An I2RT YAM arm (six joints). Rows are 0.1 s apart.
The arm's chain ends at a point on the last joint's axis. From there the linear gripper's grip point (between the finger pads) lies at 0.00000 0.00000 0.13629 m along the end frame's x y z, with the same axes.
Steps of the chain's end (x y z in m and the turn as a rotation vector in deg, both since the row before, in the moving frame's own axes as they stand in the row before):
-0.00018, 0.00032, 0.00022, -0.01, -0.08, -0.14
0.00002, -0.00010, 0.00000, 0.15, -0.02, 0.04
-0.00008, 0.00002, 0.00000, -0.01, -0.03, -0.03
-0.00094, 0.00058, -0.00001, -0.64, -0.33, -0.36
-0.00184, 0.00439, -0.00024, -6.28, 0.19, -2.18
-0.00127, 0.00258, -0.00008, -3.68, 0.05, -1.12
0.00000, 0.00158, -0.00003, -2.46, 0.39, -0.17
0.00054, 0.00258, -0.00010, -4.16, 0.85, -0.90
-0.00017, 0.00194, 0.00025, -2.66, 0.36, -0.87
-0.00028, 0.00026, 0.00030, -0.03, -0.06, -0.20
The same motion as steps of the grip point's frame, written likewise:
-0.00037, 0.00034, 0.00022, -0.01, -0.08, -0.14
-0.00003, -0.00046, 0.00000, 0.15, -0.02, 0.04
-0.00015, 0.00004, 0.00000, -0.01, -0.03, -0.03
-0.00172, 0.00210, -0.00002, -0.64, -0.33, -0.36
-0.00111, 0.01929, -0.00106, -6.28, 0.19, -2.18
-0.00107, 0.01133, -0.00036, -3.68, 0.05, -1.12
0.00094, 0.00743, -0.00016, -2.46, 0.39, -0.17
0.00264, 0.01245, -0.00047, -4.16, 0.85, -0.90
0.00073, 0.00826, 0.00010, -2.66, 0.36, -0.87
-0.00042, 0.00033, 0.00030, -0.03, -0.06, -0.20

